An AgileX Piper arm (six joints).
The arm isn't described. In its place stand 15 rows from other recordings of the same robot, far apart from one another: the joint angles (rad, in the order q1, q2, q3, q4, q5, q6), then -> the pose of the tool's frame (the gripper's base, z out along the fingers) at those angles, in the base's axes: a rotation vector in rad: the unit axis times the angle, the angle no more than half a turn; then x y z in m.
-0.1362 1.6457 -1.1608 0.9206 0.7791 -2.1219 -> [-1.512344, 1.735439, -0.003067, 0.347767, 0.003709, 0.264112]
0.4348 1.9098 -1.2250 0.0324 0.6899 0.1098 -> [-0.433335, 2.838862, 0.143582, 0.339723, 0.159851, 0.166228]
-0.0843 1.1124 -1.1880 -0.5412 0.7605 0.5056 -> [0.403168, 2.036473, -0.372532, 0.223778, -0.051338, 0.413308]
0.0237 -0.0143 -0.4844 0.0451 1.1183 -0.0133 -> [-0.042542, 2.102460, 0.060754, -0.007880, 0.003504, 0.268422]
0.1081 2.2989 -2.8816 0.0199 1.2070 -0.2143 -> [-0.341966, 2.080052, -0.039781, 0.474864, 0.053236, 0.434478]
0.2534 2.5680 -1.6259 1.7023 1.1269 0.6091 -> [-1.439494, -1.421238, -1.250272, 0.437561, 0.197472, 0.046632]
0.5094 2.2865 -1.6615 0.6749 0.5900 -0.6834 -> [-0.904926, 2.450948, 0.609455, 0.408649, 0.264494, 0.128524]
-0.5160 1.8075 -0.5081 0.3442 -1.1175 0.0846 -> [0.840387, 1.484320, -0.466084, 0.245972, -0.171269, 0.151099]
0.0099 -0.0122 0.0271 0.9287 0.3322 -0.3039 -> [0.308680, 1.716714, 0.673930, 0.052501, 0.024288, 0.186697]
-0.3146 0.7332 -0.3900 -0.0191 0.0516 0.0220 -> [0.298524, 1.860198, -0.214837, 0.143450, -0.046774, 0.270915]
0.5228 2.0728 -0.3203 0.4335 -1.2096 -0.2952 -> [-0.412668, 1.978953, -0.169576, 0.227390, 0.089771, 0.060967]
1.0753 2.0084 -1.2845 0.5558 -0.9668 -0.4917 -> [-0.437404, 1.288201, 0.482400, 0.248120, 0.375968, 0.251454]
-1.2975 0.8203 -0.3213 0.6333 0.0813 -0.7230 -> [1.192423, 1.786788, -0.796800, 0.046037, -0.148032, 0.233891]
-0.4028 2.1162 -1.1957 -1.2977 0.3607 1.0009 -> [0.306444, 2.552537, -0.706166, 0.369886, -0.191224, 0.104743]
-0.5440 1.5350 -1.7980 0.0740 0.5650 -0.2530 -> [0.289953, 1.787608, -0.490781, 0.297349, -0.175651, 0.494011]
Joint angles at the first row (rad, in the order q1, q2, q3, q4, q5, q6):
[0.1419, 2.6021, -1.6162, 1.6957, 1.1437, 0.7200]
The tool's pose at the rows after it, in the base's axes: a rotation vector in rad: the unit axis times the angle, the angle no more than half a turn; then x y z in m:
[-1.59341, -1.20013, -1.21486, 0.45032, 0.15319, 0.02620]
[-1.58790, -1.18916, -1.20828, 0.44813, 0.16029, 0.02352]
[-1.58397, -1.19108, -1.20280, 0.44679, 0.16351, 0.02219]
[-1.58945, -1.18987, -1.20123, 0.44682, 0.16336, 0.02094]
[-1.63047, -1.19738, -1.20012, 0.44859, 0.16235, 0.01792]
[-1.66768, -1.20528, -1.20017, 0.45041, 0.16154, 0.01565]
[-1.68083, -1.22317, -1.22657, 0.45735, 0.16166, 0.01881]
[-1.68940, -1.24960, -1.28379, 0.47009, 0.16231, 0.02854]
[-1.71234, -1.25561, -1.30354, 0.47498, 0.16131, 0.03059]
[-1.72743, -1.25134, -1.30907, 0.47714, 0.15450, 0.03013]
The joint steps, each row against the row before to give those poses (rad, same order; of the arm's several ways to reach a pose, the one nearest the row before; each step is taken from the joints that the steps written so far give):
[0.0134, 0.0112, 0.0000, 0.0414, 0.0000, -0.0067]
[0.0162, 0.0076, 0.0000, 0.0168, 0.0007, 0.0000]
[0.0073, 0.0031, 0.0000, 0.0023, 0.0000, -0.0011]
[0.0000, 0.0022, 0.0000, 0.0009, -0.0038, -0.0001]
[0.0004, 0.0007, 0.0000, 0.0000, -0.0383, 0.0001]
[0.0008, 0.0000, -0.0009, 0.0000, -0.0357, 0.0000]
[0.0000, 0.0024, -0.0289, -0.0011, -0.0258, 0.0000]
[0.0000, 0.0000, -0.0541, 0.0016, -0.0348, 0.0008]
[-0.0009, 0.0000, -0.0159, 0.0033, -0.0278, 0.0001]
[-0.0140, 0.0000, 0.0001, -0.0044, -0.0039, -0.0001]

